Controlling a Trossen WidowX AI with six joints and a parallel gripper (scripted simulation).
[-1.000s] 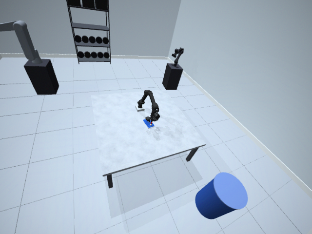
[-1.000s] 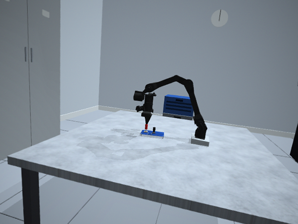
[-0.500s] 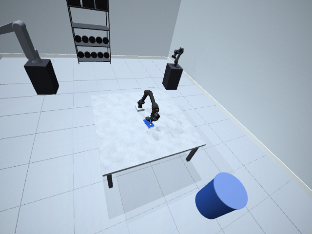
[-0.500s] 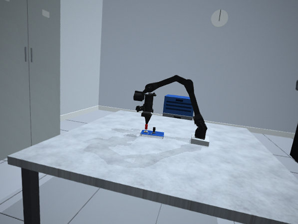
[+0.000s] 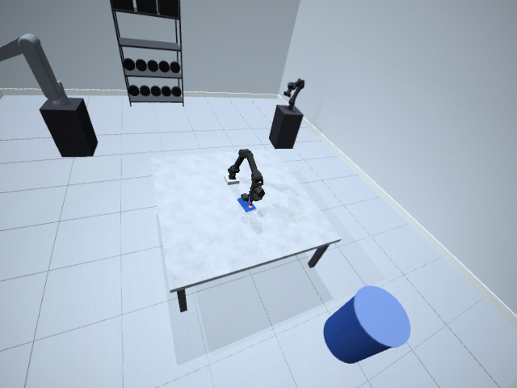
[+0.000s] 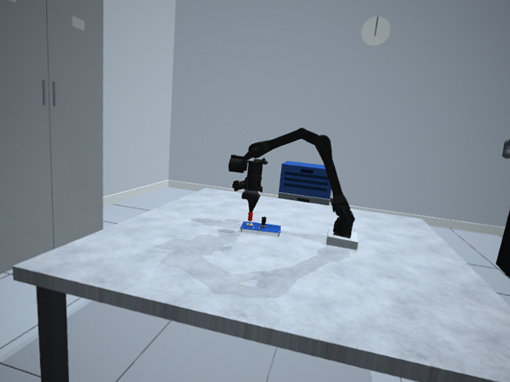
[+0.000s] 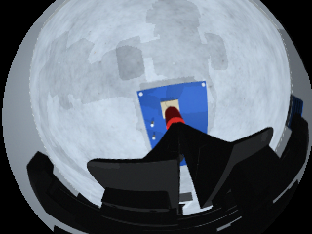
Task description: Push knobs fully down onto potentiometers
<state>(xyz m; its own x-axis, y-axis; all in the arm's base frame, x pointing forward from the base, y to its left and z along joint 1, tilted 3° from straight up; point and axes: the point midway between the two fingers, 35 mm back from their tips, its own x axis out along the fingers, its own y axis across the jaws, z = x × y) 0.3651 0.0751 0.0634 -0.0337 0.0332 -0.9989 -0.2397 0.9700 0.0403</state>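
The red knob is 20 mm below my gripper tip. Round my gripper tip: black knob 50 mm behind, 30 mm below, 10 mm to the right.
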